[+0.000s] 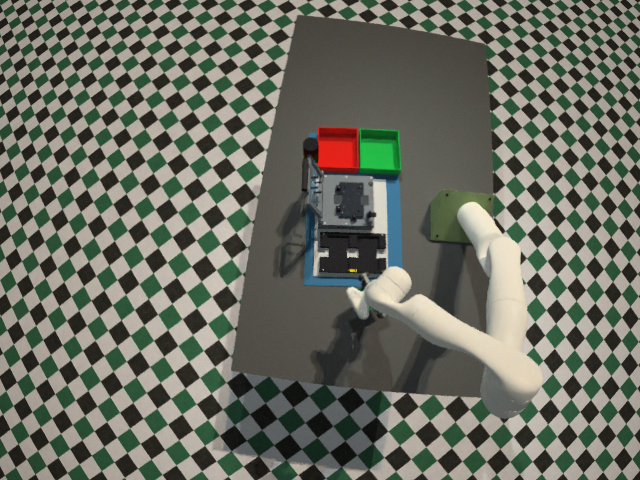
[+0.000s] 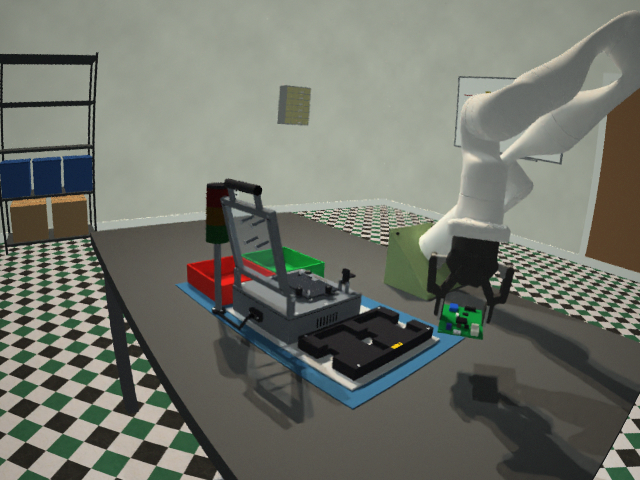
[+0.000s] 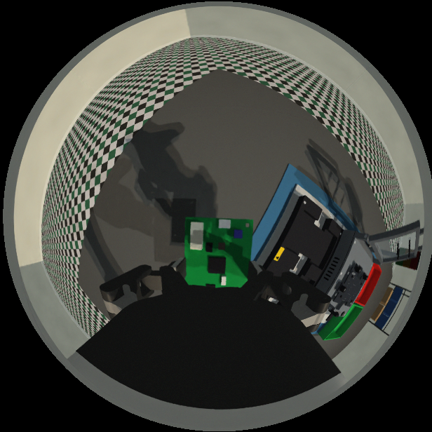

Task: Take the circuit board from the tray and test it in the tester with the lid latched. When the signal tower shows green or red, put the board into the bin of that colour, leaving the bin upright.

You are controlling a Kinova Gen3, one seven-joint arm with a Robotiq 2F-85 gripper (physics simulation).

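Frame: origin at the arm's base, x back, y left, z down, level; metres.
Where they show: gripper, fingertip midpoint: [image 2: 461, 321]; arm's base, origin of the base link: [image 1: 469, 214] [image 2: 432, 250].
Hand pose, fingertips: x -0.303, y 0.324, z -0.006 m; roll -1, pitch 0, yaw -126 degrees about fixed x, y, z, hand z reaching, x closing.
Note:
Things, the pixels of their centre, and the offset from my fingertips. "pt": a spot on its surface instead. Level surfaces: height alone.
- green circuit board, body centre: [image 2: 461, 318] dx -0.001, dy +0.001, dz -0.006 m
- black tray, surface spot: [image 2: 356, 356] [image 1: 332, 261] pt dx -0.129, dy -0.101, dz +0.073 m
- grey tester, surface spot: [image 2: 279, 315] pt dx -0.199, dy -0.229, dz +0.038 m
- signal tower, surface spot: [image 2: 216, 212] pt dx -0.261, dy -0.366, dz -0.119 m
- red bin, body centre: [image 2: 229, 278] [image 1: 337, 149] dx -0.176, dy -0.498, dz +0.067 m
- green bin, body centre: [image 2: 280, 267] [image 1: 379, 151] dx -0.028, dy -0.520, dz +0.067 m
- blue mat, its level: dz +0.089 m
- dark table, its level: dz +0.091 m
My gripper [image 2: 462, 315] [image 3: 216, 268] is shut on the green circuit board [image 2: 460, 325] [image 3: 219, 250]. It holds the tilted board above the table, beside the near end of the black tray [image 1: 338, 258] [image 2: 356, 356] [image 3: 300, 240]. The tray's board places are empty. The grey tester [image 1: 330, 206] [image 2: 279, 315] [image 3: 362, 250] has its lid [image 1: 315, 188] [image 2: 279, 248] standing open and its nest empty. The signal tower [image 1: 310, 146] [image 2: 216, 212] looks unlit. The red bin [image 1: 338, 149] [image 2: 204, 281] [image 3: 369, 285] and green bin [image 1: 379, 152] [image 2: 294, 255] [image 3: 342, 325] are upright and empty.
A blue mat [image 1: 394, 222] [image 2: 356, 397] [image 3: 280, 200] lies under the tray, tester and bins. A green mounting block [image 1: 447, 219] [image 2: 405, 263] stands behind the arm. A shelf rack [image 2: 95, 124] stands at the far wall. The arm's shadow falls on the dark table [image 1: 382, 82].

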